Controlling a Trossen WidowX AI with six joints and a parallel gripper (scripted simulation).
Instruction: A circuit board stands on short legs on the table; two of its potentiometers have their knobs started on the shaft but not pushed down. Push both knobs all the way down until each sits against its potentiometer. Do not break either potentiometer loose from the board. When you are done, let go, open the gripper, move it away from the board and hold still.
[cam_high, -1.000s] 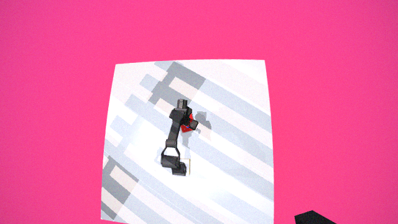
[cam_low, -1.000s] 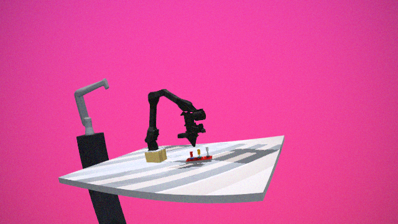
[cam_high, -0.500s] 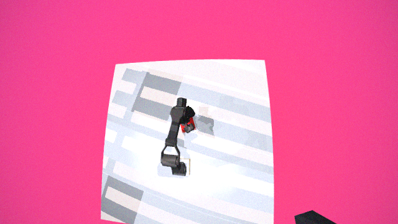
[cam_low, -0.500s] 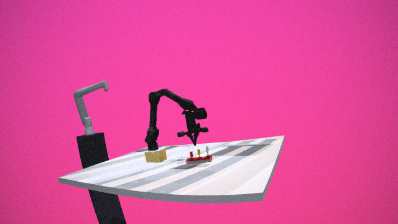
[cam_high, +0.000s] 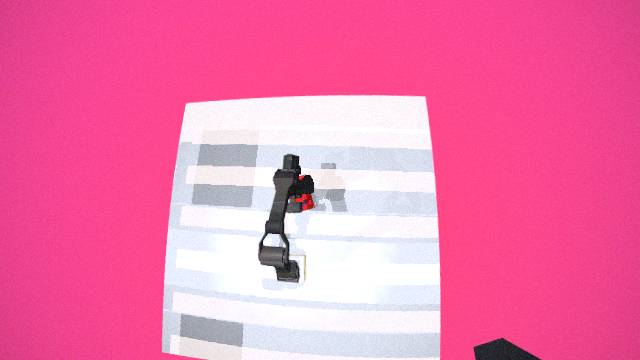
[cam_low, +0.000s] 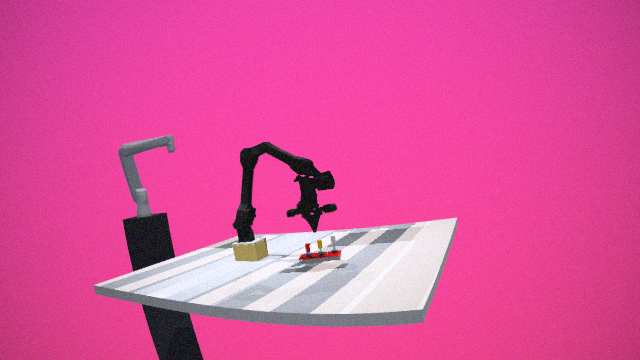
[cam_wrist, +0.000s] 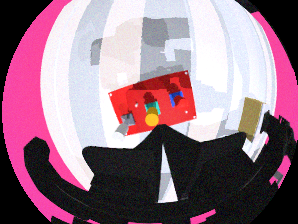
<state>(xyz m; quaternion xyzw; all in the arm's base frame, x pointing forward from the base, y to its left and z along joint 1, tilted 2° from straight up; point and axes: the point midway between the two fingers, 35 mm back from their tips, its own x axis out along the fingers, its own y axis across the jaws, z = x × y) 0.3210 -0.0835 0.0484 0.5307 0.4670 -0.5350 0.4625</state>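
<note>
Right now my gripper tip is 10 mm short of the yellow knob and 50 mm above it.
</note>
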